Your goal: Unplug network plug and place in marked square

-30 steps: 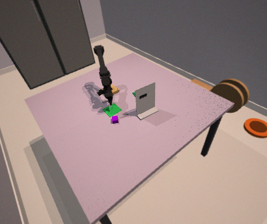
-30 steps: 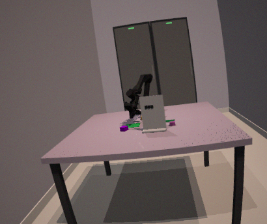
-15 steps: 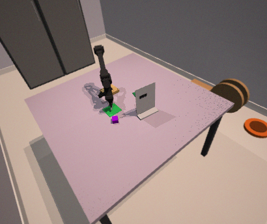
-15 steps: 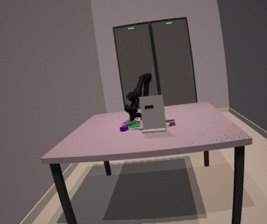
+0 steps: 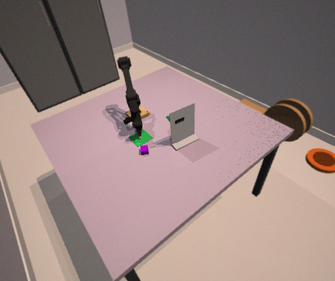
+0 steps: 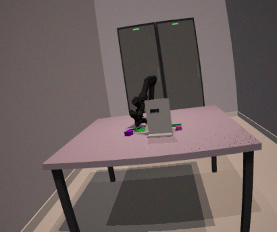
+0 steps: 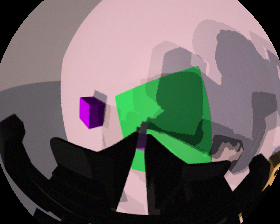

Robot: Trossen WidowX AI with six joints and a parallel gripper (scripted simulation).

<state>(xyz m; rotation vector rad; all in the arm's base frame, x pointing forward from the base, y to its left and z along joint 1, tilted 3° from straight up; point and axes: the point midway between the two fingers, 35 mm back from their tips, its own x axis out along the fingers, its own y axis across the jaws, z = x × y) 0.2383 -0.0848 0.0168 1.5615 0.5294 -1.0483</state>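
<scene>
Now: the network plug right at my gripper tip. The rest, counted from my gripper tip: panel 210 mm to the left, 190 mm ahead, 90 mm above; green marked square 20 mm below, 10 mm behind.
</scene>
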